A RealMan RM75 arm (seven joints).
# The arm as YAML. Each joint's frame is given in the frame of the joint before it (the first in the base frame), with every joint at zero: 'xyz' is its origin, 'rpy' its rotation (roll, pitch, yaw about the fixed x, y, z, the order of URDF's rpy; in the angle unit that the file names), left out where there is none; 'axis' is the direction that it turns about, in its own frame. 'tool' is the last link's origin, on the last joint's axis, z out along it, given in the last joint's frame.
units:
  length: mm
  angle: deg
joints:
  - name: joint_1
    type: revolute
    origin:
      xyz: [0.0, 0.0, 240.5]
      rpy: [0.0, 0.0, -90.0]
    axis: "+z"
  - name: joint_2
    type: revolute
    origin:
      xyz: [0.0, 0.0, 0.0]
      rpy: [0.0, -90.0, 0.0]
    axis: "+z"
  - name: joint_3
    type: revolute
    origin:
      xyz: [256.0, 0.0, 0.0]
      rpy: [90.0, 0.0, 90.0]
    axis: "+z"
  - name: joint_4
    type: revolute
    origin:
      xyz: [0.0, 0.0, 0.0]
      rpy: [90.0, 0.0, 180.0]
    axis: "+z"
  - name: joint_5
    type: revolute
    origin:
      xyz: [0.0, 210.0, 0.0]
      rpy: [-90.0, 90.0, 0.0]
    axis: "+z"
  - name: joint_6
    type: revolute
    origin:
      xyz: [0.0, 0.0, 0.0]
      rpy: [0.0, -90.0, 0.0]
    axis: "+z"
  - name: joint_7
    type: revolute
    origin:
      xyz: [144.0, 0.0, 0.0]
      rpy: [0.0, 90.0, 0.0]
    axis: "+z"
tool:
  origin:
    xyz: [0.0, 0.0, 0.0]
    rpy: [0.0, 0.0, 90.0]
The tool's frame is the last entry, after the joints.
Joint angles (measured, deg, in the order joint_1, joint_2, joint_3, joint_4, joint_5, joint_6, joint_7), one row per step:
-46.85, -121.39, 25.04, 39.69, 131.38, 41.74, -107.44
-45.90, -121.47, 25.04, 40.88, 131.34, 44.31, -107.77
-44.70, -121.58, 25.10, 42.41, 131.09, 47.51, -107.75
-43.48, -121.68, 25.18, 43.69, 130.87, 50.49, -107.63
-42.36, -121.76, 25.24, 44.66, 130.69, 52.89, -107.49
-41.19, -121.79, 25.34, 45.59, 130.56, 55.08, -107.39
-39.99, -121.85, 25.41, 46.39, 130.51, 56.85, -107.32
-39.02, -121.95, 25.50, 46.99, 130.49, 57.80, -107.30
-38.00, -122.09, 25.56, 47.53, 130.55, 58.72, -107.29
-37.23, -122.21, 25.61, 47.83, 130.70, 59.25, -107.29
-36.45, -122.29, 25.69, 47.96, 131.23, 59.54, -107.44
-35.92, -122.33, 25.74, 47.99, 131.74, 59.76, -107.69
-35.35, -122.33, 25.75, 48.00, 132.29, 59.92, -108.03
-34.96, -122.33, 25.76, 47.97, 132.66, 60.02, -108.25
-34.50, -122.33, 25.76, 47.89, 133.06, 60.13, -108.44
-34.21, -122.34, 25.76, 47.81, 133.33, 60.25, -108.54
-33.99, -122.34, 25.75, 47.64, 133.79, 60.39, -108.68
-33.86, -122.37, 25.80, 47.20, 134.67, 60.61, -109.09
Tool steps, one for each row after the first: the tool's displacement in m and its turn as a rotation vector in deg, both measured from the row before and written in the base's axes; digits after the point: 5 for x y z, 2 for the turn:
-0.00194, -0.00524, 0.00090, -1.13, -0.77, -0.48
-0.00191, -0.00667, 0.00135, -1.36, -0.69, -0.89
-0.00263, -0.00714, 0.00052, -1.42, -0.59, -0.75
-0.00315, -0.00666, 0.00017, -1.19, -0.47, -0.47
-0.00388, -0.00678, 0.00065, -1.07, -0.34, -0.31
-0.00490, -0.00689, 0.00043, -0.87, -0.24, 0.01
-0.00448, -0.00524, 0.00036, -0.42, -0.07, 0.25
-0.00498, -0.00577, -0.00023, -0.49, -0.08, 0.38
-0.00421, -0.00447, -0.00066, -0.39, 0.01, 0.43
-0.00550, -0.00478, -0.00119, -0.52, 0.25, 0.77
-0.00404, -0.00352, -0.00113, -0.48, 0.14, 0.66
-0.00466, -0.00372, -0.00074, -0.41, 0.12, 0.83
-0.00321, -0.00262, -0.00066, -0.30, 0.07, 0.58
-0.00379, -0.00315, -0.00091, -0.36, 0.08, 0.65
-0.00233, -0.00215, -0.00089, -0.30, 0.03, 0.39
-0.00229, -0.00213, -0.00141, -0.48, 0.08, 0.42
-0.00234, -0.00265, -0.00355, -1.01, 0.01, 0.63

